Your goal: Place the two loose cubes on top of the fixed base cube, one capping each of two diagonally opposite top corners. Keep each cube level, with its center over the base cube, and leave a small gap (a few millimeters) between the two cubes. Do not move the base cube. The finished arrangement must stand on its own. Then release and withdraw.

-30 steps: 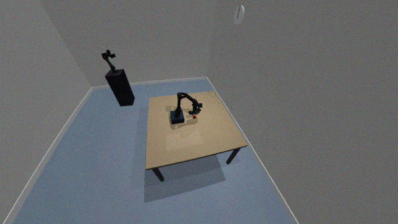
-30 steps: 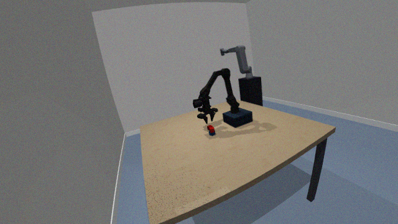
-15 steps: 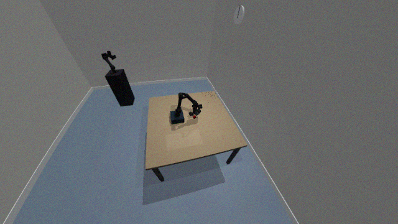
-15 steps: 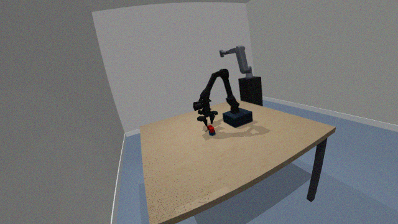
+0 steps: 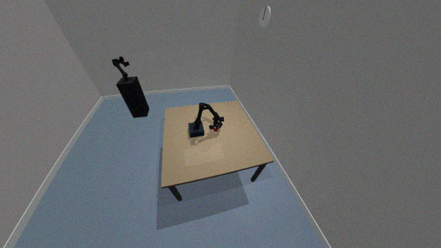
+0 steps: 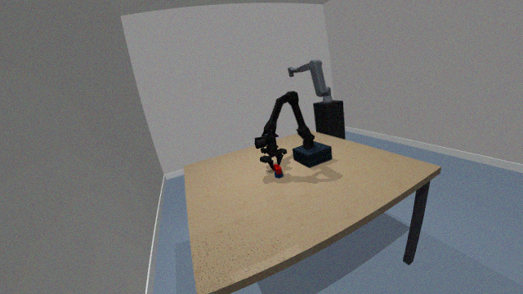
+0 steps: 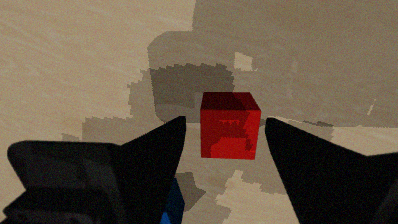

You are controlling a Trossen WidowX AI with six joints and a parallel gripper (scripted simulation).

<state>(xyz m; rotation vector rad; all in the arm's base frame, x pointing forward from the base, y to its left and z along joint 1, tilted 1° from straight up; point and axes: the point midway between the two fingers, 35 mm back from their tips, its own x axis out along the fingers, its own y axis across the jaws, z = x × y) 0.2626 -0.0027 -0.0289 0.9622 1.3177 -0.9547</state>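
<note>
Right now the blue base cube is 20 mm ahead of my gripper tip and 100 mm to the left of it.
</note>
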